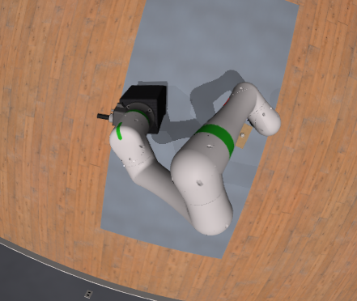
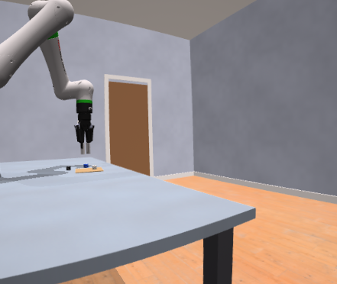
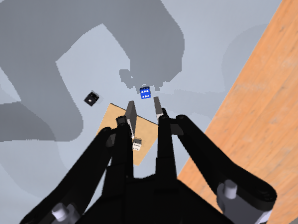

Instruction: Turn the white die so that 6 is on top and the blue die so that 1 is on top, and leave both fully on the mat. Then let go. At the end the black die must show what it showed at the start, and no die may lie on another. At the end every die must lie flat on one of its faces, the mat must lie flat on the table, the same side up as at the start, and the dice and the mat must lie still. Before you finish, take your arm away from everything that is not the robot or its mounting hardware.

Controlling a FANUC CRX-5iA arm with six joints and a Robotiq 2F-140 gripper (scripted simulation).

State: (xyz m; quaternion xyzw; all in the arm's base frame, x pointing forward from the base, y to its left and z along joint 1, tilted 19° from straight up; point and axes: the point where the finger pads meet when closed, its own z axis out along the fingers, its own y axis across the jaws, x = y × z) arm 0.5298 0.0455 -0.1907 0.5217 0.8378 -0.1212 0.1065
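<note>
Now: the blue die 10 cm below my hand. Also, from my hand: black die (11 cm behind, 10 cm below, 4 cm to the right); tan mat (13 cm to the right, 11 cm below, 2 cm behind); white die (13 cm to the right, 10 cm below, 1 cm ahead).
</note>
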